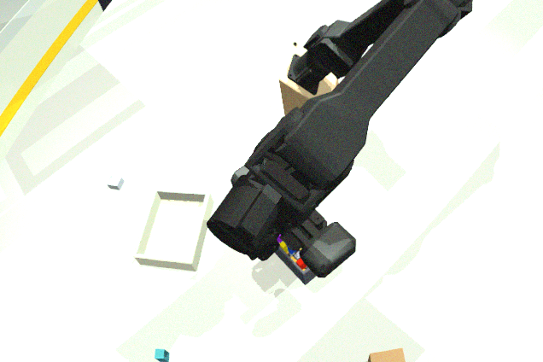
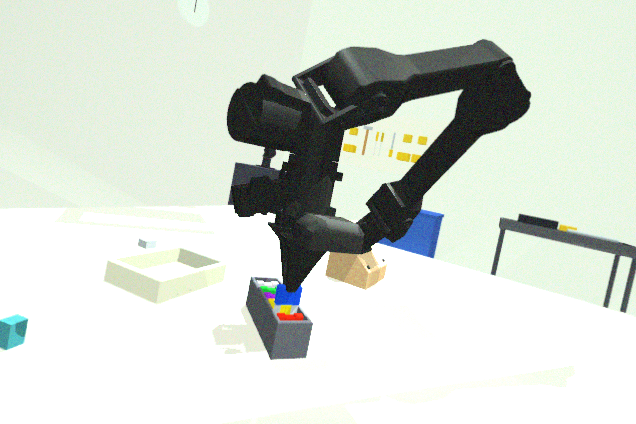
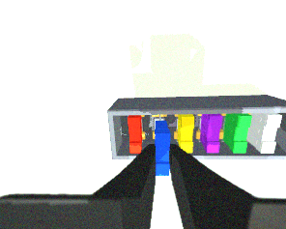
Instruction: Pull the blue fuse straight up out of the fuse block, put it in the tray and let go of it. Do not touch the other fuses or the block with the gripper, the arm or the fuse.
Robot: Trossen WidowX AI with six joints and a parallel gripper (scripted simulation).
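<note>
Right now my gripper tip is 4 cm above the red fuse, 1 cm to the right of it and 1 cm short of it. From my gripper tip the other things lie so: blue fuse: 1 cm below; purple fuse: 4 cm below, 3 cm to the right, 2 cm behind; yellow fuse: 4 cm below, 2 cm to the right, 1 cm behind.
</note>
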